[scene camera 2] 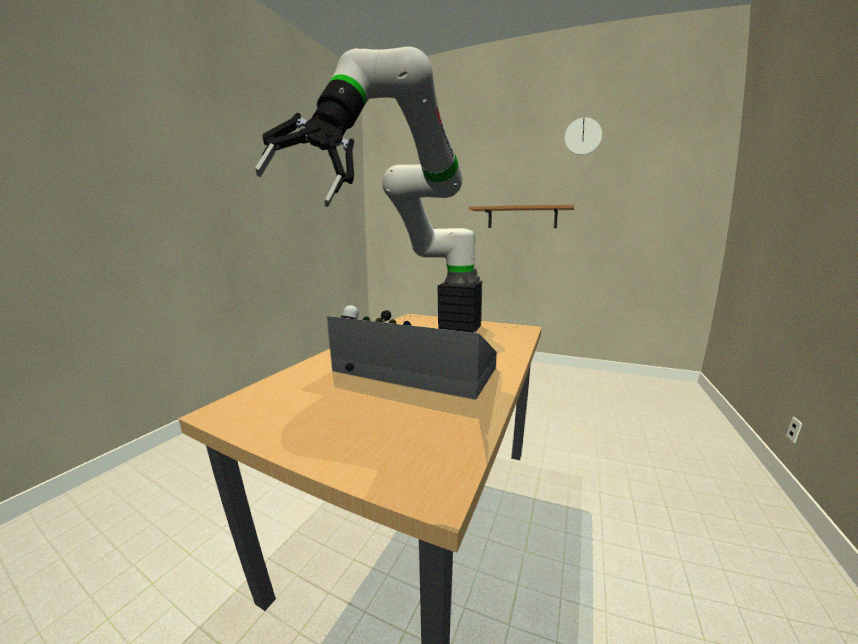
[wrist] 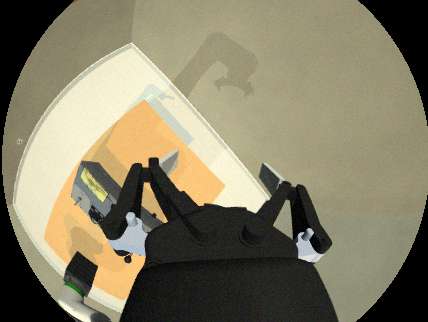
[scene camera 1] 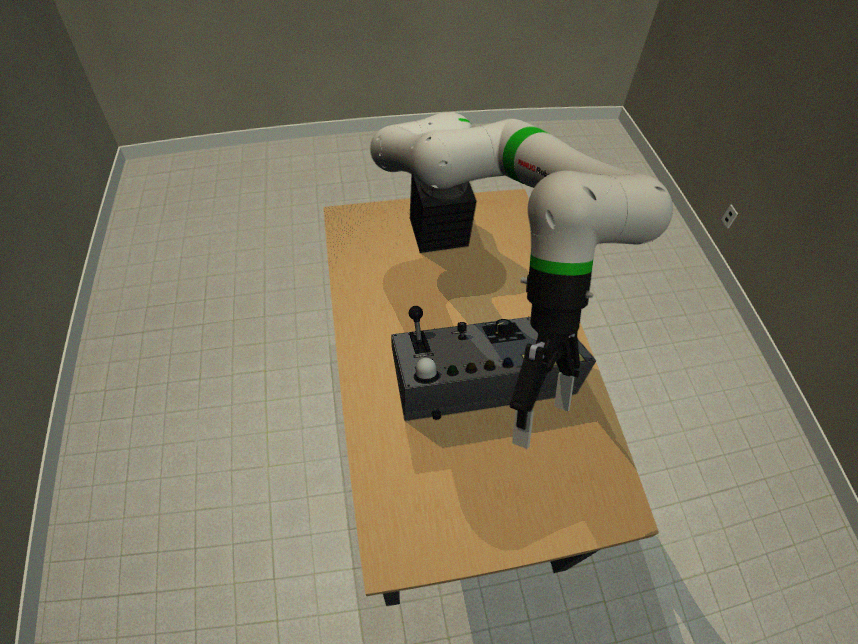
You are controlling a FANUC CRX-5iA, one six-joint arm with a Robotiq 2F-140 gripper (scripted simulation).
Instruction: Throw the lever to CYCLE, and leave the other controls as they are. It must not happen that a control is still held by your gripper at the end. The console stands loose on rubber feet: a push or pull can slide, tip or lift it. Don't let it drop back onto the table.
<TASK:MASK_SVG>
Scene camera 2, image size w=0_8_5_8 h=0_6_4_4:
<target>my gripper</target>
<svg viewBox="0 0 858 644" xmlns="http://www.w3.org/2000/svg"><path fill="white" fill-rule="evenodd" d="M323 102L318 106L310 120L307 121L301 117L300 113L296 113L288 121L263 133L263 142L267 147L262 153L262 158L255 167L257 176L261 177L273 158L275 151L296 144L310 142L311 145L317 146L321 150L328 150L337 175L325 199L325 206L328 207L334 194L338 193L342 183L353 183L354 164L352 150L354 139L346 140L343 138L349 126L349 118L346 112L335 103ZM341 144L346 151L347 173L344 172L336 146Z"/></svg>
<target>console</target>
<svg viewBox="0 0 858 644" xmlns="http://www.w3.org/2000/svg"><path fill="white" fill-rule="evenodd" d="M327 316L331 366L334 372L476 400L496 369L497 351L477 332L412 326L409 321L405 321L401 325L397 324L394 319L391 319L389 323L384 323L391 318L391 313L388 310L384 310L381 313L381 318L377 318L376 321L370 321L370 318L367 316L363 320L357 320L358 309L354 306L345 307L341 317Z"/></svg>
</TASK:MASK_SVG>
